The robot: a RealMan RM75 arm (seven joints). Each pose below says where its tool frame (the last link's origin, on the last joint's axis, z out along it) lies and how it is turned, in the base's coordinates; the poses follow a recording.
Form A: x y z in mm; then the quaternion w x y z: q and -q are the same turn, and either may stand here.
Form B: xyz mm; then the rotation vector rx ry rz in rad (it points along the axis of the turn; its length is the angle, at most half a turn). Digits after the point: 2 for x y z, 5 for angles.
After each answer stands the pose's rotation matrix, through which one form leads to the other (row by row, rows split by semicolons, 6 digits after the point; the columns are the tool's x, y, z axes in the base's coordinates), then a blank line. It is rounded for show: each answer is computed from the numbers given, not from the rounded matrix.
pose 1, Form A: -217.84 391.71 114.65 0.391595 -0.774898 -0.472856 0.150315
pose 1, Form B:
-217.84 391.71 114.65 -1.96800 -1.20091 0.38175
0.507626 0.615105 -0.603293; 0.850555 -0.246122 0.464737; 0.137378 -0.749046 -0.648118

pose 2, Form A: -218.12 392.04 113.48 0.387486 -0.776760 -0.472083 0.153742
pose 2, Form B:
-218.12 392.04 113.48 -1.97653 -1.20125 0.39121
0.507002 0.614244 -0.604692; 0.852536 -0.253985 0.456809; 0.127010 -0.747125 -0.652436

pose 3, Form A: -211.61 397.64 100.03 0.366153 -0.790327 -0.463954 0.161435
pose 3, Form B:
-211.61 397.64 100.03 -2.03142 -1.19252 0.41494
0.517371 0.615131 -0.594930; 0.851571 -0.301357 0.428965; 0.084583 -0.728558 -0.679741

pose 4, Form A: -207.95 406.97 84.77 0.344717 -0.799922 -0.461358 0.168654
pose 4, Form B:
-207.95 406.97 84.77 -2.07731 -1.19810 0.43798
0.517409 0.621825 -0.587896; 0.854376 -0.336638 0.395874; 0.048256 -0.707113 -0.705452

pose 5, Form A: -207.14 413.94 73.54 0.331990 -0.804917 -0.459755 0.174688
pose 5, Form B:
-207.14 413.94 73.54 -2.10322 -1.20133 0.45645
0.516219 0.624140 -0.586487; 0.856119 -0.356816 0.373822; 0.024049 -0.695077 -0.718533

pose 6, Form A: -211.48 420.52 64.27 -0.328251 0.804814 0.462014 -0.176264
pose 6, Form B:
-211.48 420.52 64.27 -2.10679 -1.20943 0.46141
0.510948 0.627953 -0.587032; 0.859388 -0.357589 0.365489; 0.019594 -0.691235 -0.722365

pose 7, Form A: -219.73 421.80 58.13 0.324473 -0.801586 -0.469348 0.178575
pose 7, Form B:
-219.73 421.80 58.13 -2.10222 -1.23090 0.46833
0.495647 0.636560 -0.590868; 0.868332 -0.348859 0.352559; 0.018295 -0.687814 -0.725656

